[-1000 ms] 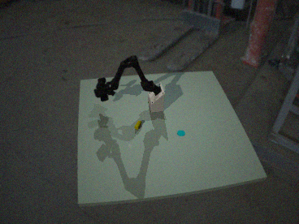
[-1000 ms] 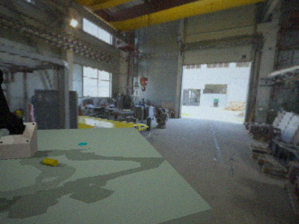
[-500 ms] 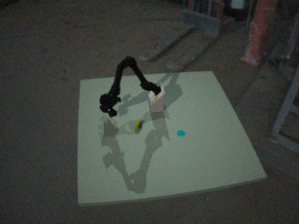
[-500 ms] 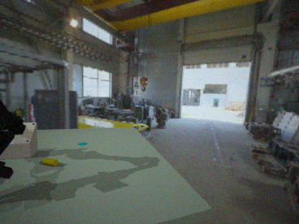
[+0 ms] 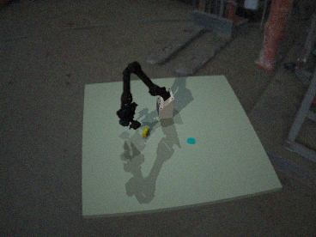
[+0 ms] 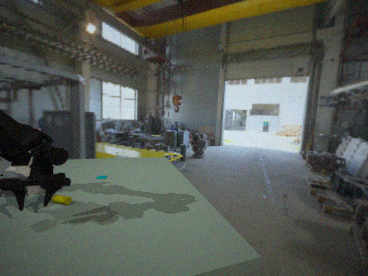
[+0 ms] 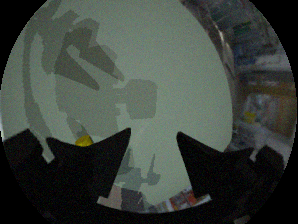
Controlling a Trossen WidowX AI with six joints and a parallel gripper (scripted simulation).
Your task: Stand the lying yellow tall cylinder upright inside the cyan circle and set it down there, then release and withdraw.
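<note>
My gripper tip is now 4 cm short of the yellow cylinder, 13 cm to the right of it and 4 cm above it. Also, from my gripper tip: cyan circle (16 cm ahead, 44 cm to the left, 5 cm below).
</note>
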